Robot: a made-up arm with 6 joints. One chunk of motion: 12 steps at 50 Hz.
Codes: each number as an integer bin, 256 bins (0 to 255) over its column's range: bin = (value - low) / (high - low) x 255, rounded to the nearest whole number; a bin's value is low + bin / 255 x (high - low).
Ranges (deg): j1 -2..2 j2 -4..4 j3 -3..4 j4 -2..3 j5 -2..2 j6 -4..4
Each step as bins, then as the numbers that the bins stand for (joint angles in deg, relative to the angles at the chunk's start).
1 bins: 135 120 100 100 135 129
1 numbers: 0.12 -0.24 -0.25 -0.04 0.12 0.05
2 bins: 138 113 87 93 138 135
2 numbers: 0.16 -0.45 -0.61 -0.18 0.16 0.24
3 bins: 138 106 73 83 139 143
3 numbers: 0.16 -0.67 -1.00 -0.37 0.18 0.49
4 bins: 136 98 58 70 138 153
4 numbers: 0.13 -0.93 -1.41 -0.63 0.16 0.80
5 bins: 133 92 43 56 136 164
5 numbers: 0.09 -1.11 -1.82 -0.90 0.13 1.15
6 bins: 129 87 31 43 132 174
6 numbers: 0.02 -1.27 -2.15 -1.16 0.07 1.46
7 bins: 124 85 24 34 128 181
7 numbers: -0.05 -1.33 -2.34 -1.33 0.01 1.68
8 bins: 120 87 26 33 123 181
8 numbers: -0.12 -1.27 -2.29 -1.35 -0.07 1.68
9 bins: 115 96 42 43 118 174
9 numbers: -0.20 -0.99 -1.85 -1.16 -0.15 1.46
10 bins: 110 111 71 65 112 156
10 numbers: -0.27 -0.52 -1.05 -0.73 -0.24 0.89
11 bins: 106 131 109 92 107 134
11 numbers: -0.34 0.11 -0.01 -0.20 -0.32 0.20
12 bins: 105 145 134 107 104 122
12 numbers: -0.35 0.55 0.68 0.10 -0.37 -0.17
